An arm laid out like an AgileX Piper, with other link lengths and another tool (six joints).
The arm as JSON. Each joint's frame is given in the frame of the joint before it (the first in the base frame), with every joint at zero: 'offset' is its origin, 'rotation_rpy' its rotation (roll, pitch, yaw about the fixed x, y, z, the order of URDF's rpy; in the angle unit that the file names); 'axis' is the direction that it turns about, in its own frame. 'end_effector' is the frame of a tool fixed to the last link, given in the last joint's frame.
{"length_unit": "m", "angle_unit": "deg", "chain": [
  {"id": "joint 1", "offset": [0.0, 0.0, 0.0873], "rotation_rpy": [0.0, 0.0, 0.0], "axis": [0.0, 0.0, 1.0]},
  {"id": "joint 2", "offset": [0.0, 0.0, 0.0], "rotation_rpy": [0.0, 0.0, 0.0], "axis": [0.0, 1.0, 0.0]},
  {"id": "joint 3", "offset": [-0.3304, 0.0, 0.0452], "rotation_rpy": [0.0, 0.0, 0.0], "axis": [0.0, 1.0, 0.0]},
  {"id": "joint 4", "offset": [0.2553, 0.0, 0.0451], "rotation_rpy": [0.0, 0.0, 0.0], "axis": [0.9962, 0.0, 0.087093]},
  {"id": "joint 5", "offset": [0.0, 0.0, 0.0], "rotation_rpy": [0.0, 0.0, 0.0], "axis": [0.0, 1.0, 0.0]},
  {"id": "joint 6", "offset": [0.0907, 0.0, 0.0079], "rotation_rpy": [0.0, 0.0, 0.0], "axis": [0.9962, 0.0, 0.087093]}
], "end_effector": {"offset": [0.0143, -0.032, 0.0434], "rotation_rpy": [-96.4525, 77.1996, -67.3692]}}
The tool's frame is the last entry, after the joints.
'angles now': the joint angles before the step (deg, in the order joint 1, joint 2, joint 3, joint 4, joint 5, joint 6). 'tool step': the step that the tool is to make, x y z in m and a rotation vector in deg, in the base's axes. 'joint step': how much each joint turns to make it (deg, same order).
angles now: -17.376, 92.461, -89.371, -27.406, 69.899, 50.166
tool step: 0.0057, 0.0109, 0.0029, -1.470, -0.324, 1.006
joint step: 2.315, -0.002, -0.042, -1.889, 0.003, 1.527
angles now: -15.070, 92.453, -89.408, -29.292, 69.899, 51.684
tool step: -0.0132, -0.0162, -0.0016, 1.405, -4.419, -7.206
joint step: -3.120, -0.021, -0.009, 0.386, -1.291, 5.877
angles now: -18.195, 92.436, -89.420, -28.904, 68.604, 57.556
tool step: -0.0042, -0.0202, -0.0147, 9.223, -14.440, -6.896
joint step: -5.815, 0.235, -0.042, 11.105, -8.853, 6.140
